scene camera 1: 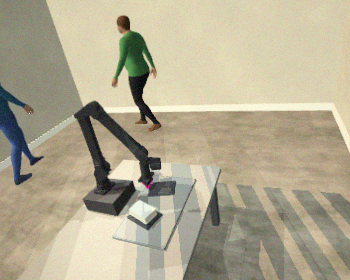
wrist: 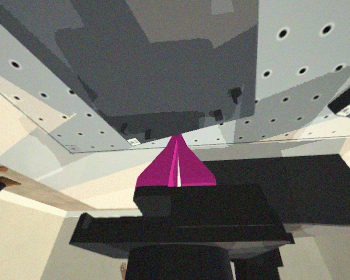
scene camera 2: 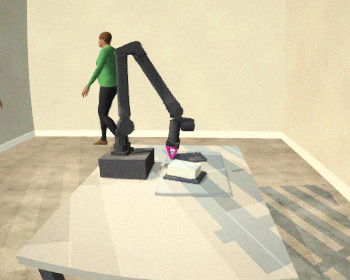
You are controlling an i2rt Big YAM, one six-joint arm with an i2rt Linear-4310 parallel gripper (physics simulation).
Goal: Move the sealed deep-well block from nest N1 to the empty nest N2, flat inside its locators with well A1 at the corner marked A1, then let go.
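Places are measured from the arm's base along level axes (x down, y right, z back), in millimetres.
Pixels of known places: gripper, fingertip midpoint: (scene camera 1: 148,188) (wrist: 177,136) (scene camera 2: 171,158); arm's base at its link origin: (scene camera 1: 105,188) (scene camera 2: 122,152).
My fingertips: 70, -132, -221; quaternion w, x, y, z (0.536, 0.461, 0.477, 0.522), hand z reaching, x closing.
Observation:
Ahead of a thing's pixels: the offset from my fingertips to its top centre, as dx, dy, dz. Level surfaces: height alone.
The sealed deep-well block @(-55, +210, -92) (scene camera 1: 143,210) (scene camera 2: 184,168), a pale box, sits on a dark nest (scene camera 1: 149,224) (scene camera 2: 187,178) and looks flat; its wells and corner marks are too small to read. The other dark nest @(-18, -18, -92) (scene camera 1: 165,188) (scene camera 2: 192,157) (wrist: 165,85) holds no block; small locators show near its edges in the wrist view. Nest labels are not readable. My gripper (scene camera 1: 147,185) (scene camera 2: 172,158) (wrist: 177,136), with magenta fingers, is shut and empty. It points down by the robot-side edge of the empty nest, apart from the block. Whether the tips touch anything cannot be told.
Both nests lie on a pale perforated board @(+3, +114, -129) (scene camera 1: 175,215) (scene camera 2: 215,187) (wrist: 295,50) on the table @(dx +16) (scene camera 1: 100,240) (scene camera 2: 150,235). The arm's dark base box (scene camera 1: 107,197) (scene camera 2: 125,165) stands beside the board. A person in green (scene camera 1: 134,55) (scene camera 2: 106,67) is behind the table; another in blue (scene camera 1: 14,135) is at the left.

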